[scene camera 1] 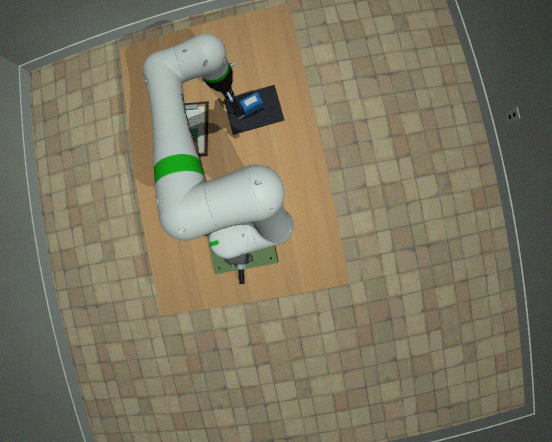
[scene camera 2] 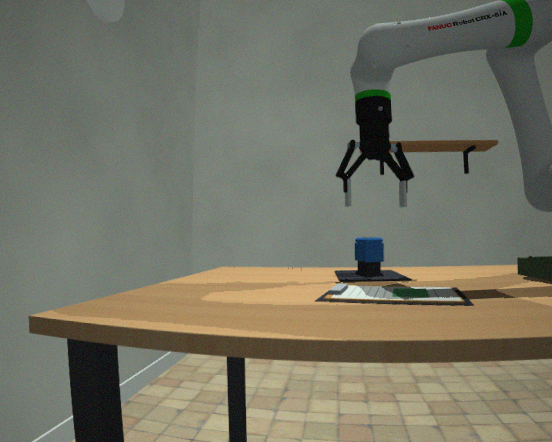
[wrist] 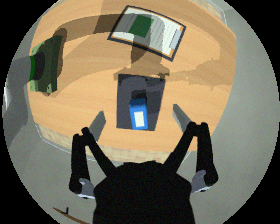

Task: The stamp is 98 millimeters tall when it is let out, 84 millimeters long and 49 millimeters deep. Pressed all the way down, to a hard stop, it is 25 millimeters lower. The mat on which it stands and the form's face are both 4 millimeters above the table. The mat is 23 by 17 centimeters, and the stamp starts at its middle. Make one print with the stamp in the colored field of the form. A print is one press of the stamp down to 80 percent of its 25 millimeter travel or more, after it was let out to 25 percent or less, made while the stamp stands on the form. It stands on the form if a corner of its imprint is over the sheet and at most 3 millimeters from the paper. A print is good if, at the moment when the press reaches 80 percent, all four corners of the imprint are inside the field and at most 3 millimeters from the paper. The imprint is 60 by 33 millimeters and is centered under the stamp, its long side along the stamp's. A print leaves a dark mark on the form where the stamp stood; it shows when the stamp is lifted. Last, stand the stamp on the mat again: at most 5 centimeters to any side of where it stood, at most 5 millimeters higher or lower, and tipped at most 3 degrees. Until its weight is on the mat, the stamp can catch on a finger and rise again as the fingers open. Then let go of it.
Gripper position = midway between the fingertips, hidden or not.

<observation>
In view: the gripper (scene camera 2: 376, 206), a stamp (scene camera 2: 369, 251) and a form (scene camera 1: 197, 113).
The gripper shows as well in the wrist view (wrist: 138, 113). The form shows as well in the wrist view (wrist: 158, 34).
</observation>
